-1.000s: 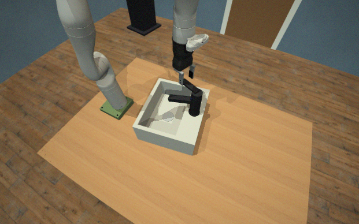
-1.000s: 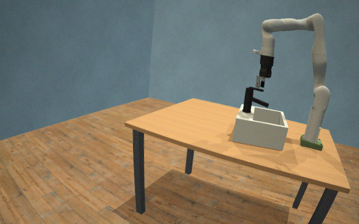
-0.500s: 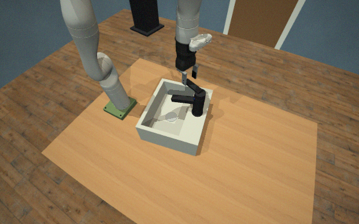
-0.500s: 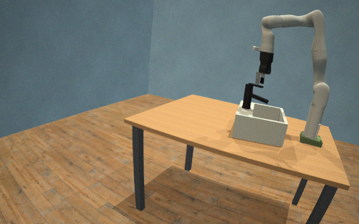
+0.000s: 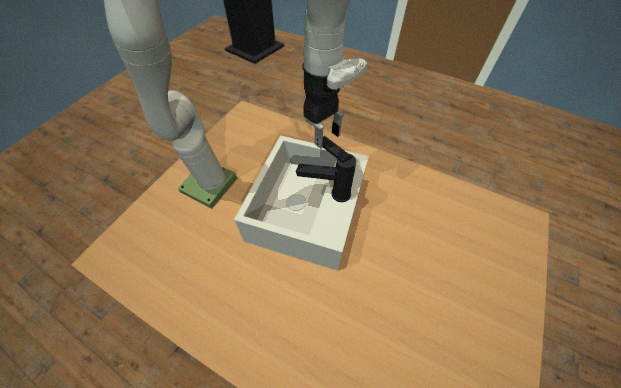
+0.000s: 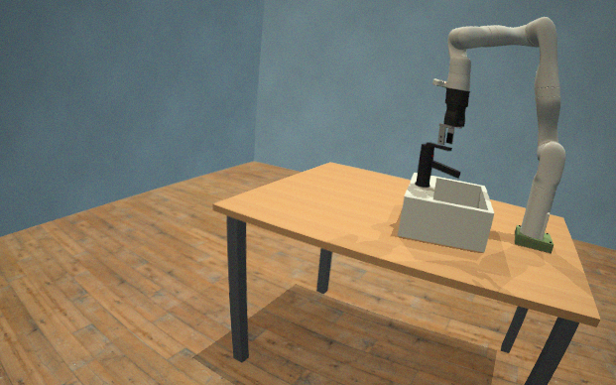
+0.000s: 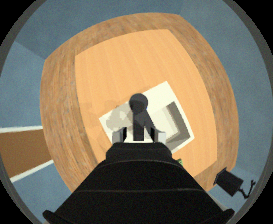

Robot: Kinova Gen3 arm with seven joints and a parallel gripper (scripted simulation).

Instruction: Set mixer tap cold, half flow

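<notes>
My hand is 2 cm short of the lever and 3 cm above it. Also, from my hand: black mixer tap 4 cm ahead, 1 cm to the right, 8 cm below; then white basin 5 cm behind, 5 cm to the right, 27 cm below.
</notes>
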